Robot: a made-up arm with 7 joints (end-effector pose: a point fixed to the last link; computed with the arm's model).
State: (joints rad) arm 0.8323 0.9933 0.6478 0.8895 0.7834 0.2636 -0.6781
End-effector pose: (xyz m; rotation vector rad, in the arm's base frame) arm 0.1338 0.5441 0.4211 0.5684 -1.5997 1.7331
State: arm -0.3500 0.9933 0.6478 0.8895 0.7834 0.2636 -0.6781
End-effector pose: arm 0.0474 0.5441 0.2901 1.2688 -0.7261 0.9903
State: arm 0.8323 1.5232 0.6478 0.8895 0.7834 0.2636 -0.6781
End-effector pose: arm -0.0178 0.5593 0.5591 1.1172 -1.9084 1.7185
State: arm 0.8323 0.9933 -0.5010 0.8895 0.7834 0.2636 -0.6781
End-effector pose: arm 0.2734 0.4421 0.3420 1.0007 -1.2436 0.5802
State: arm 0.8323 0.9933 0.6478 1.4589 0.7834 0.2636 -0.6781
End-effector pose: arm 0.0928 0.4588 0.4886 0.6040 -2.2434 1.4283
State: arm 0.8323 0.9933 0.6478 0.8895 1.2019 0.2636 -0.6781
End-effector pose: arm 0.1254 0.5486 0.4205 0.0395 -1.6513 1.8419
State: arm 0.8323 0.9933 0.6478 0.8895 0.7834 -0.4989 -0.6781
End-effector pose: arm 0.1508 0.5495 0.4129 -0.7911 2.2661 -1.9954
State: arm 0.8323 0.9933 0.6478 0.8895 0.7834 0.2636 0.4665
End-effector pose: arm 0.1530 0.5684 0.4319 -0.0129 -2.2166 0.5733
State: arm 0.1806 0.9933 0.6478 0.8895 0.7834 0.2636 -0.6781
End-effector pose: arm 0.1056 0.5441 0.3355 1.0080 -1.1295 1.3460
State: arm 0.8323 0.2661 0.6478 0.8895 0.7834 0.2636 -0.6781
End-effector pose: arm 0.2914 0.3638 0.2777 -0.0972 -1.1211 1.6084
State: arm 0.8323 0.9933 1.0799 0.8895 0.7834 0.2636 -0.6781
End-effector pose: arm 0.0659 0.5670 0.3987 0.3150 -1.6543 2.1668
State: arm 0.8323 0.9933 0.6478 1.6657 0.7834 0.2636 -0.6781
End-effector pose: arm 0.0747 0.4213 0.4984 0.6078 -2.4661 1.2785
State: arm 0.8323 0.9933 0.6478 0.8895 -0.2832 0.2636 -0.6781
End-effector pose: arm 0.1533 0.5426 0.4085 1.7650 -1.2170 1.1896
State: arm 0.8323 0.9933 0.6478 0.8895 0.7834 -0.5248 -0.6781
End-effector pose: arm 0.1514 0.5499 0.4129 -0.7866 2.2543 -1.9714
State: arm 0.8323 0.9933 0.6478 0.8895 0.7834 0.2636 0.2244
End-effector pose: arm 0.1476 0.5656 0.4278 0.1128 -2.1335 0.8377
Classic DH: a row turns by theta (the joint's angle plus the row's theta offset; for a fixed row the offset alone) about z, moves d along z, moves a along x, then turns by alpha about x. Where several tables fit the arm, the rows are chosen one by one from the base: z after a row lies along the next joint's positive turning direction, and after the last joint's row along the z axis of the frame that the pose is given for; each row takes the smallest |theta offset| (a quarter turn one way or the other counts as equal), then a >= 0, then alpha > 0; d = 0 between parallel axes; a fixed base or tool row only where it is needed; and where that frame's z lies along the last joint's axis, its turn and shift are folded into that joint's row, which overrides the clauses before.
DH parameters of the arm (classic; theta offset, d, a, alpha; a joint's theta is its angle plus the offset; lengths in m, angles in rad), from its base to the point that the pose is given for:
base (fixed): 0 0.42 -0.007 1.5708
joint 1: 1.5708 -0.174 0.027 1.5708
joint 2: 1.5708 -0.031 0.028 1.5708
joint 3: -1.5708 -0.277 0.005 -1.5708
joint 4: 0 -0.023 -0.009 1.5708
joint 5: 0 -0.231 -0.013 1.5708
joint 6: 1.5708 -0.044 0.01 1.5708
joint 7: 1.5708 0.006 0.03 1.5708
tool (fixed): -1.5708 -0.004 0 0

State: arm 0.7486 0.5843 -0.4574 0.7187 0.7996 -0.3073 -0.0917
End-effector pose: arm 0.3383 0.3424 0.2237 0.1828 -1.6925 0.2681
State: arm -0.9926 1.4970 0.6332 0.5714 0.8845 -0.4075 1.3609
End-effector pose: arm 0.1126 0.6401 0.3735 -0.0568 -0.6813 -0.7235
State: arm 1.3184 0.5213 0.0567 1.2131 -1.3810 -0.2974 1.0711
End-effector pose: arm 0.3425 0.3559 0.5264 1.3582 -0.8705 -1.2502
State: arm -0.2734 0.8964 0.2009 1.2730 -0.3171 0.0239 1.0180
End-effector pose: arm 0.1370 0.4494 0.1920 0.0756 -0.3677 -1.0477
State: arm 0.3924 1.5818 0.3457 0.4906 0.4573 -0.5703 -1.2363
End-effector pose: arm 0.0439 0.6247 0.4726 -2.1762 1.6122 -1.2876
